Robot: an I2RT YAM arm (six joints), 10 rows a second.
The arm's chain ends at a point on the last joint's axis. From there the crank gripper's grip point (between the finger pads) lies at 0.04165 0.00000 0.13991 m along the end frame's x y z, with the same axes.
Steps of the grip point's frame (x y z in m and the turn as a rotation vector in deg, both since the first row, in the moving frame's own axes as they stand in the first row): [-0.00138 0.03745 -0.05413 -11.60 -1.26 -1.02]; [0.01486 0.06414 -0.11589 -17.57 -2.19 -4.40]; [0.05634 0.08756 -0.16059 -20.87 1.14 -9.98]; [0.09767 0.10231 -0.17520 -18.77 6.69 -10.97]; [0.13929 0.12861 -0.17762 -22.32 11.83 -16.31]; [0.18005 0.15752 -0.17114 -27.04 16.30 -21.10]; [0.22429 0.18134 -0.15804 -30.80 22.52 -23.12]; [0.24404 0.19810 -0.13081 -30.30 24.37 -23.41]
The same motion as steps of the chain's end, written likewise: [0.00144 0.00994 -0.05222 -11.60 -1.26 -1.02]; [0.01864 0.02466 -0.11132 -17.57 -2.19 -4.40]; [0.04988 0.04542 -0.15190 -20.87 1.14 -9.98]; [0.07846 0.06777 -0.16340 -18.77 6.69 -10.97]; [0.10665 0.09355 -0.15838 -22.32 11.83 -16.31]; [0.13573 0.12022 -0.14315 -27.04 16.30 -21.10]; [0.16655 0.14339 -0.11808 -30.80 22.52 -23.12]; [0.18309 0.16288 -0.08859 -30.30 24.37 -23.41]
